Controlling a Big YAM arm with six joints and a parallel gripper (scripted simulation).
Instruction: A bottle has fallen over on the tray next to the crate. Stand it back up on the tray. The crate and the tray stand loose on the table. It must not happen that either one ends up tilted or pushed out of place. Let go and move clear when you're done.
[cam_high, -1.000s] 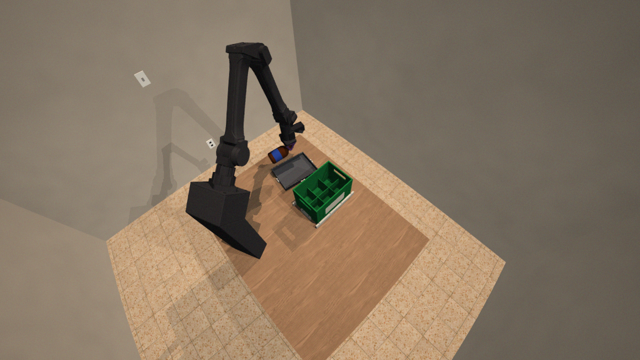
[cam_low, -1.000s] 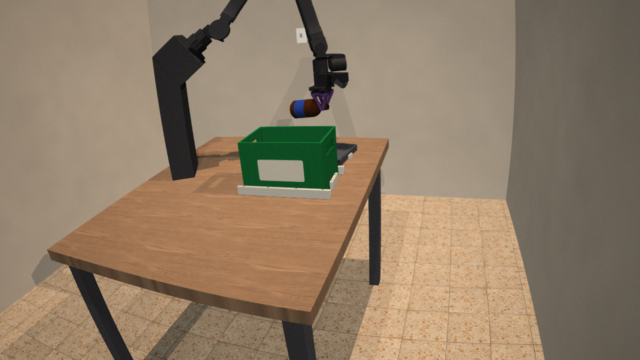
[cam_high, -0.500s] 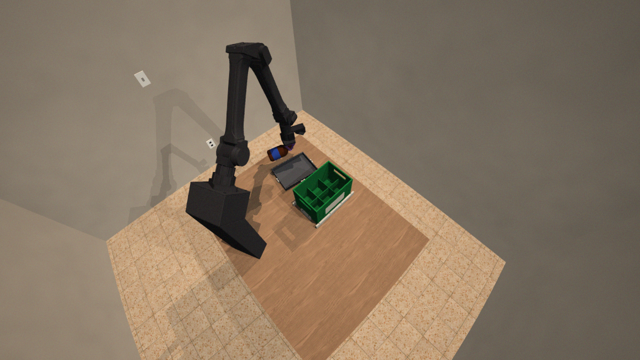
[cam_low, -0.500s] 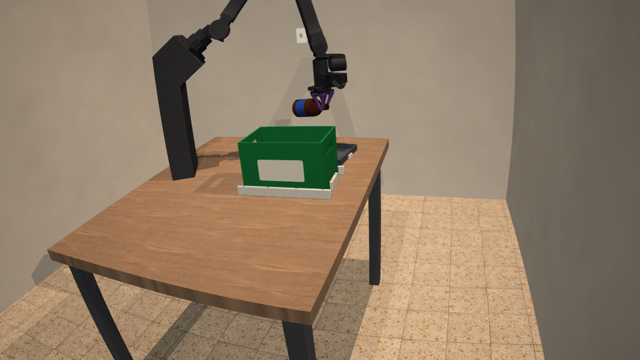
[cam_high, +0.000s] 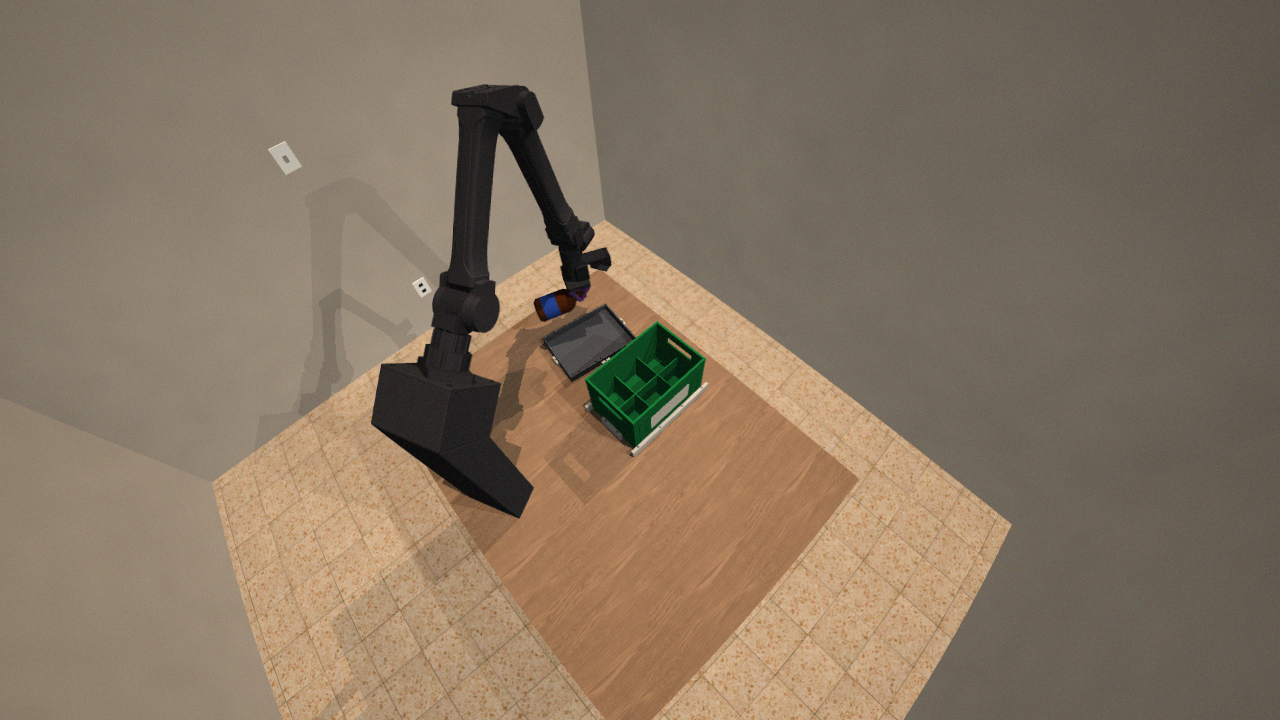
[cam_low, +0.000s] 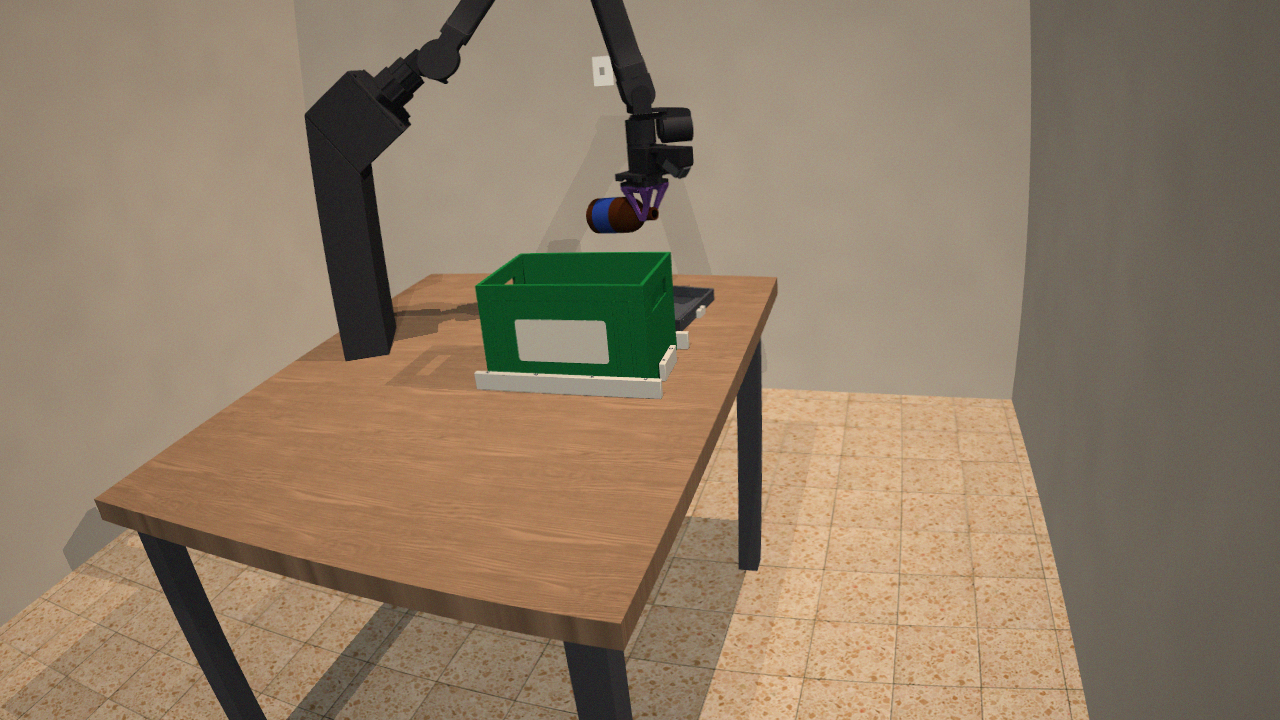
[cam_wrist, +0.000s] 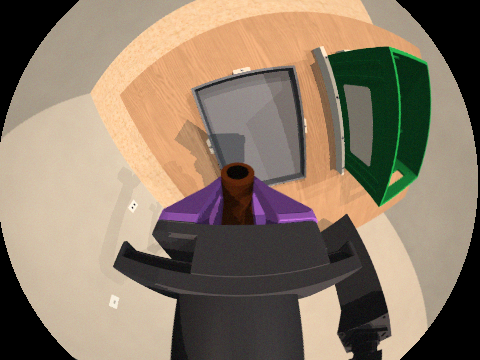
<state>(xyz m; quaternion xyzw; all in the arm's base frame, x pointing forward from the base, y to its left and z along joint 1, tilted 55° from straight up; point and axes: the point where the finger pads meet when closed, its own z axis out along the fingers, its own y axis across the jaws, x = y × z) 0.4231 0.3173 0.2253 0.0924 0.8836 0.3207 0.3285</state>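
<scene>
Now: the brown bottle 6 cm behind my hand. The rest, counted from my hand: green crate: 12 cm ahead, 30 cm to the right, 10 cm below; tray: 4 cm to the right, 17 cm below.
</scene>
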